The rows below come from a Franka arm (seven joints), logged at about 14 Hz.
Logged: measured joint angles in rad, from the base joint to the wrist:
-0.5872 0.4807 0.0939 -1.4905 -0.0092 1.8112 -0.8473
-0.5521 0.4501 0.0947 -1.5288 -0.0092 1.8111 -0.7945
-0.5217 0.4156 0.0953 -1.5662 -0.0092 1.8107 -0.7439
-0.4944 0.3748 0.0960 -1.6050 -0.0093 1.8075 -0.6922
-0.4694 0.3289 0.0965 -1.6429 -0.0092 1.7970 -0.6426
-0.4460 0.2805 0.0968 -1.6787 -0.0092 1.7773 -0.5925
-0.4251 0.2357 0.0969 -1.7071 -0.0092 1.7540 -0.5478
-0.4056 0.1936 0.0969 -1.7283 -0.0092 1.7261 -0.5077
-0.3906 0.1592 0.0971 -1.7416 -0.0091 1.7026 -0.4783
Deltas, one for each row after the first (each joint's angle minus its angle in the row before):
0.0351 -0.0306 0.0008 -0.0383 0.0000 -0.0001 0.0528
0.0304 -0.0345 0.0006 -0.0374 0.0000 -0.0004 0.0506
0.0273 -0.0408 0.0007 -0.0388 -0.0001 -0.0032 0.0517
0.0250 -0.0459 0.0005 -0.0379 0.0001 -0.0105 0.0496
0.0234 -0.0484 0.0003 -0.0358 0.0000 -0.0197 0.0501
0.0209 -0.0448 0.0001 -0.0284 0.0000 -0.0233 0.0447
0.0195 -0.0421 0.0000 -0.0212 0.0000 -0.0279 0.0401
0.0150 -0.0344 0.0002 -0.0133 0.0001 -0.0235 0.0294

